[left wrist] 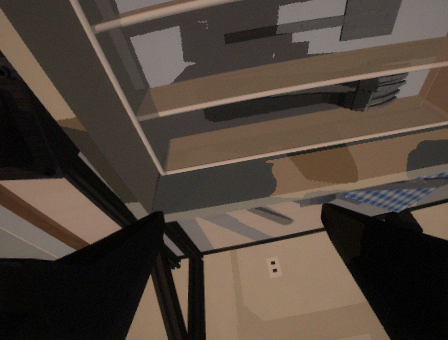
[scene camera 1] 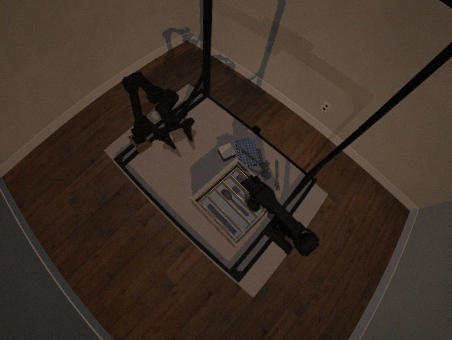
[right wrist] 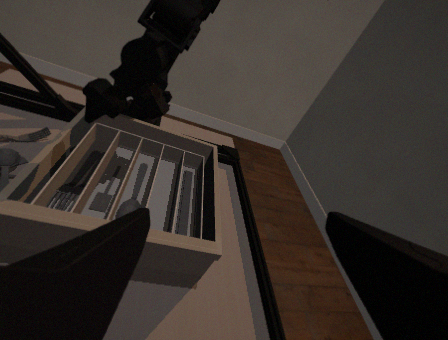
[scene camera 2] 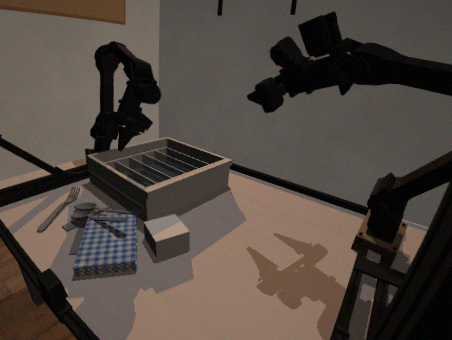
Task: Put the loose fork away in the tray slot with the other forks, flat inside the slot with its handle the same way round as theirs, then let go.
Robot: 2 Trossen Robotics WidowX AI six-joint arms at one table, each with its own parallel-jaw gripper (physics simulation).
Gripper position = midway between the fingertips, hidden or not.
The left gripper (scene camera 2: 113, 147) is open, with nothing in its grasp. The right gripper (scene camera 2: 259, 89) is open and holds nothing. The table carries a small pale block (scene camera 2: 165, 235). Further things: a wooden cutlery tray (scene camera 2: 149, 168).
The left gripper shows as well in the left wrist view (left wrist: 242, 215) and in the right wrist view (right wrist: 98, 113). The right gripper shows as well in scene camera 1 (scene camera 1: 183, 145) and in the right wrist view (right wrist: 238, 218). The wooden cutlery tray also shows in the left wrist view (left wrist: 166, 69), in scene camera 1 (scene camera 1: 231, 213) and in the right wrist view (right wrist: 160, 192). The left wrist view does not show the small pale block: it is out of frame. The right wrist view misses the small pale block: it is out of frame.
